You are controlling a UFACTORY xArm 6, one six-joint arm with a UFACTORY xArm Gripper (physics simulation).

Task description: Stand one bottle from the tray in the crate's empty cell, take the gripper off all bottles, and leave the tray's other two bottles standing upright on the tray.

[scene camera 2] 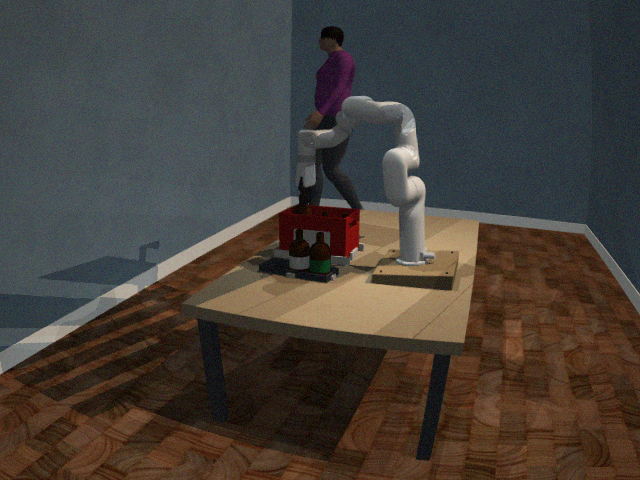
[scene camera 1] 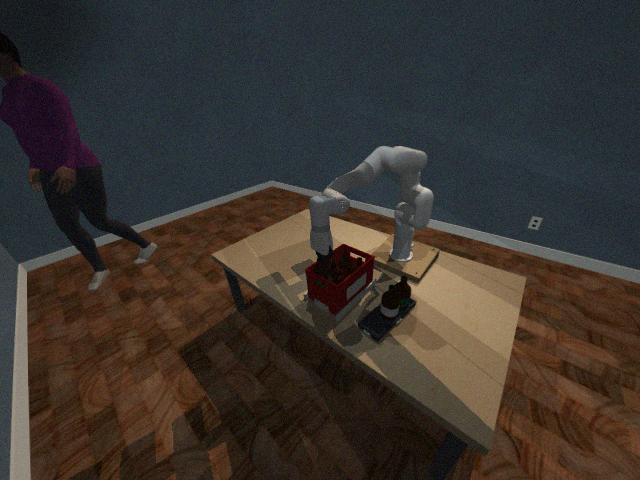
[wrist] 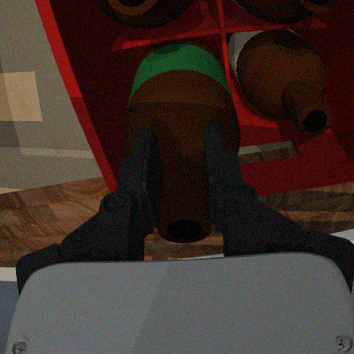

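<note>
My gripper is shut on the neck of a brown bottle with a green label, which also shows dimly in scene camera 2. This bottle stands about upright, its lower part inside a corner cell of the red crate. Whether its base touches the crate floor is hidden. The black tray holds two upright bottles, one with a white label and one with a green label.
A white-labelled bottle stands in the cell beside the held one, across a divider. More crate bottles show at the wrist view's top. The arm's base stands on a wooden board. A person is beyond the table.
</note>
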